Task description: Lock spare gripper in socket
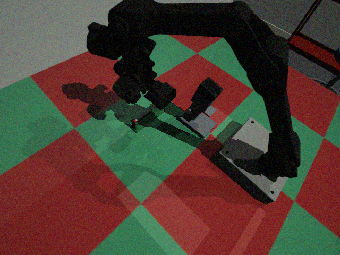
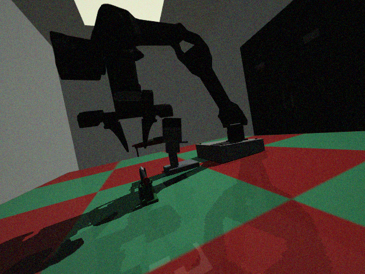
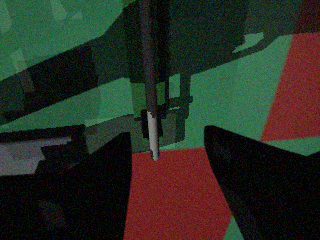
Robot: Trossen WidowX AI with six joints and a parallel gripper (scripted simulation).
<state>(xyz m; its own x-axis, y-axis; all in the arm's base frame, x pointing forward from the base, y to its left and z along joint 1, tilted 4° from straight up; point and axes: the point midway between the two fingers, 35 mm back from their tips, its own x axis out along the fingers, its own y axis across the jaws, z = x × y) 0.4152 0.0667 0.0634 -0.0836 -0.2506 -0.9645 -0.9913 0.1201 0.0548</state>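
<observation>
My gripper tip is 10 mm to the right of the narrow green rack and 80 mm above it. Round my gripper tip: socket: 140 mm behind, 90 mm to the right, 50 mm below; spare gripper: 140 mm behind, 90 mm to the right, 20 mm above.
</observation>
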